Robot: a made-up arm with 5 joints.
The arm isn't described. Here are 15 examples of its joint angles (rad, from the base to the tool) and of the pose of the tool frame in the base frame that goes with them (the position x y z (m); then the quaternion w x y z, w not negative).
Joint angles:
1: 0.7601 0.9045 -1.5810 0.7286 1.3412
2: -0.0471 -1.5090 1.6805 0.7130 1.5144
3: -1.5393 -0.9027 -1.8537 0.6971 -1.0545
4: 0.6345 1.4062 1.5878 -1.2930 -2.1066
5: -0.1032 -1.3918 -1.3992 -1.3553 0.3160
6: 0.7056 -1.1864 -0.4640 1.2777 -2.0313
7: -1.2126 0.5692 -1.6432 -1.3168 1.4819
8: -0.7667 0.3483 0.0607 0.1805 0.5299
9: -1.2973 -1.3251 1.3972 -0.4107 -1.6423
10: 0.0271 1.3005 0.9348 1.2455 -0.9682
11: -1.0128 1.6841 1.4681 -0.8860 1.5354
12: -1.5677 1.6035 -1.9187 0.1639 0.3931
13: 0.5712 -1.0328 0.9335 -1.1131 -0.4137
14: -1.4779 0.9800 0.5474 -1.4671 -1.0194
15: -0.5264 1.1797 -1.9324 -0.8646 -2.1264
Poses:
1: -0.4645 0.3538 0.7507 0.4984 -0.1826 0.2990 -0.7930
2: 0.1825 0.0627 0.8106 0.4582 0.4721 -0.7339 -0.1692
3: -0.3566 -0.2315 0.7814 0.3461 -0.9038 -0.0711 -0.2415
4: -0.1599 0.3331 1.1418 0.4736 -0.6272 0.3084 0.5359
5: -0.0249 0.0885 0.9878 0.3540 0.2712 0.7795 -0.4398
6: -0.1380 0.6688 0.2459 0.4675 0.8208 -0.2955 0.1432
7: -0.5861 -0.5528 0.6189 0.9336 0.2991 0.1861 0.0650
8: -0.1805 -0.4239 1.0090 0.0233 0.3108 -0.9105 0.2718
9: -0.1825 -0.8085 0.8886 0.9036 0.1882 0.3782 -0.0710
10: -0.1937 0.0486 1.3032 0.2030 0.0793 0.4740 -0.8531
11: -0.3931 -0.4754 0.8982 0.2106 -0.9667 0.1296 0.0655
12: -0.1932 -0.6015 0.2021 0.4912 0.2965 0.4714 0.6698
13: -0.2141 0.3230 0.6032 0.5056 -0.4908 -0.6623 -0.2548
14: -0.4059 -0.5361 0.3291 0.4547 0.7649 -0.4106 -0.1991
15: -0.2367 -0.0658 0.5604 0.3297 0.4845 -0.6195 -0.5223
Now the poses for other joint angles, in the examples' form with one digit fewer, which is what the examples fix.
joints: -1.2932 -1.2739 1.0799 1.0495 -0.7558
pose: -0.001 -0.863 0.694 0.891 0.188 -0.289 0.297
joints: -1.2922 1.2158 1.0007 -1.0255 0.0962
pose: -0.226 -0.501 0.580 0.122 0.824 -0.548 -0.082
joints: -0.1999 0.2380 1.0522 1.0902 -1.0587
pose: -0.076 -0.093 1.304 0.334 -0.285 -0.397 0.806
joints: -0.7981 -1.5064 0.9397 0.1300 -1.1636
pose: -0.198 -0.478 1.141 0.960 -0.245 0.072 -0.115
